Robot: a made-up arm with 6 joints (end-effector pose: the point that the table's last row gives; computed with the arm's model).
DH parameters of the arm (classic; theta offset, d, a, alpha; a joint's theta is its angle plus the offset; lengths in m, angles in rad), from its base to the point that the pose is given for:
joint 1: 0 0.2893 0 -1.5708
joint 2: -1.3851 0 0.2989 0
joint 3: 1.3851 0 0.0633 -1.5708
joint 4: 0 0.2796 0 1.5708
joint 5: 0 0 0.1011 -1.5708
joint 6: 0 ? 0 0
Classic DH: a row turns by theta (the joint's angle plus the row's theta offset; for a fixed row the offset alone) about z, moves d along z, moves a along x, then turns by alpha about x.
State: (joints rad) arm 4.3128 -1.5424 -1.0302 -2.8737 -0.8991 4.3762
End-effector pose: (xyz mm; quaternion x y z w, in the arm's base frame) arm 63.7 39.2 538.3 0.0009 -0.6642 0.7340 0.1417
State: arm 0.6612 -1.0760 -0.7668 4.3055 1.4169 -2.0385
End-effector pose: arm 160.6 -5.5 688.3 0.1658 0.5134 -0.4403 0.7177
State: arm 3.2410 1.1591 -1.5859 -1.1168 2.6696 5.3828
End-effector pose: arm -388.1 95.6 163.8 -0.1871 0.3176 0.1900 0.9100
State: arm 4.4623 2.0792 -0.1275 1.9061 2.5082 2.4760
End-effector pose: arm 152.3 -6.3 78.6 0.4630 -0.7252 0.5056 0.0647
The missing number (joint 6, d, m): 0.1291
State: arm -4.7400 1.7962 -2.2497 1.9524 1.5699 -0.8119
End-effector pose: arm -104.7 544.0 -123.7 -0.5879 -0.2705 0.5282 0.5497
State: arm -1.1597 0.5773 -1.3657 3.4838 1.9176 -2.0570
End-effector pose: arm 187.6 -561.1 421.1 -0.0372 -0.2542 0.9580 0.1272
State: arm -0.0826 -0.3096 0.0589 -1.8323 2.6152 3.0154
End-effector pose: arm 104.3 -156.2 399.4 0.1140 -0.2282 0.7227 0.6423
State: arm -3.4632 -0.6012 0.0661 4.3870 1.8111 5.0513
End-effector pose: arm -99.3 182.4 320.9 -0.4885 0.2825 0.2906 0.7727
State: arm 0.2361 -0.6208 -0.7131 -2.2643 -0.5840 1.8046
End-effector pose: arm 154.6 160.2 447.4 -0.7677 -0.4241 -0.4644 0.1229
